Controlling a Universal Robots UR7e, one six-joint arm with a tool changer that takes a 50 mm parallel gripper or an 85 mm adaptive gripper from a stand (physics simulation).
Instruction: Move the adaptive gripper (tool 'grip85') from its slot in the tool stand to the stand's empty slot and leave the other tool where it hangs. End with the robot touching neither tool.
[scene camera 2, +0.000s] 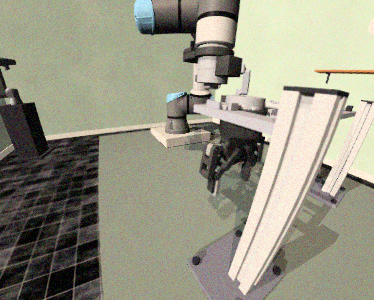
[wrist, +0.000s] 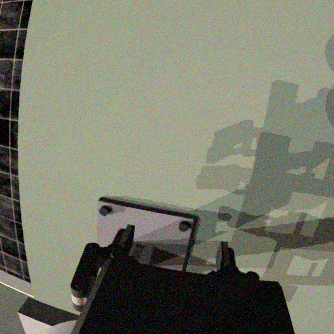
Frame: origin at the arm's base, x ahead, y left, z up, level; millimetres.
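Seen in the pictures: hand, its tool point: (scene camera 2: 211, 83); arm's base, origin of its link: (scene camera 2: 177, 131).
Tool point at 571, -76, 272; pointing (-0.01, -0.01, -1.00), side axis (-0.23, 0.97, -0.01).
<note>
Offsets run from my tool point to a thing's top centre, as dx, dy, dz. "spot": to the spot under its first point. Level surfaces: height alone.
The adaptive gripper (scene camera 2: 230, 180) (wrist: 177, 241) hangs below the shelf of the tool stand (scene camera 2: 235, 117). Its black body and linked fingers show in the scene view, with its pale round coupling on top of the shelf. Its two fingers stand apart, open and empty. In the wrist view its fingers show past a large black shape that hides most of its body. The arm's bare wrist end (scene camera 2: 210, 75) is above and left of that coupling, with a visible gap. The other tool and the empty slot cannot be made out clearly; the stand's near post hides part of the shelf.
The stand's near white post {spot: +224, -20, -88} (scene camera 2: 290, 185) rises from a grey base plate {dz -306} (scene camera 2: 215, 270) (wrist: 112, 227). A second white post {spot: +111, +434, -147} (scene camera 2: 350, 150) stands at the right. The robot's pale base (scene camera 2: 165, 138) is behind. A dark pedestal (scene camera 2: 24, 129) stands at the far left. A small upright bracket (scene camera 2: 246, 81) rises beyond the coupling.
</note>
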